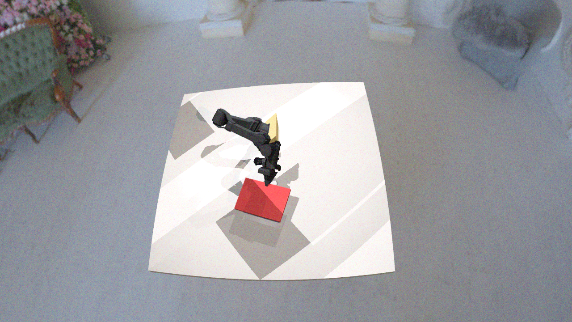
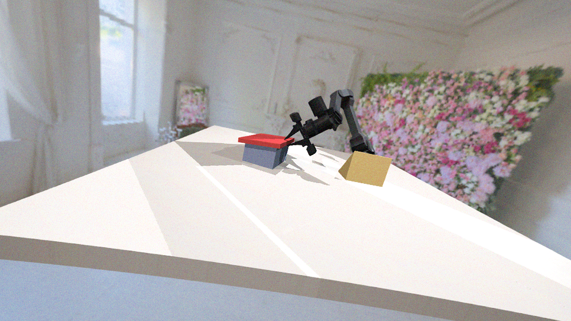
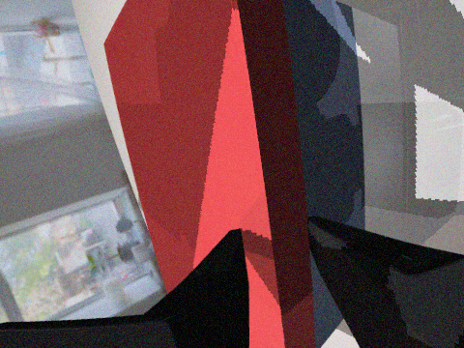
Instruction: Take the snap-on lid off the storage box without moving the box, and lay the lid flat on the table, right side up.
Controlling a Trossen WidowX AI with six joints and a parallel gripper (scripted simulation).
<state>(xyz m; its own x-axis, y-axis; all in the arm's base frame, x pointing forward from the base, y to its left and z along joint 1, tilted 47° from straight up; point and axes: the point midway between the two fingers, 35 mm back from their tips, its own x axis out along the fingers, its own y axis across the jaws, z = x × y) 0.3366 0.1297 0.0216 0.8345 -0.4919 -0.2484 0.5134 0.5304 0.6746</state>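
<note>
My gripper tip is 7 cm short of the red lid and 1 cm to the left of it. Also, from my gripper tip: blue-grey storage box: 7 cm ahead, 1 cm to the right, 5 cm below.
</note>
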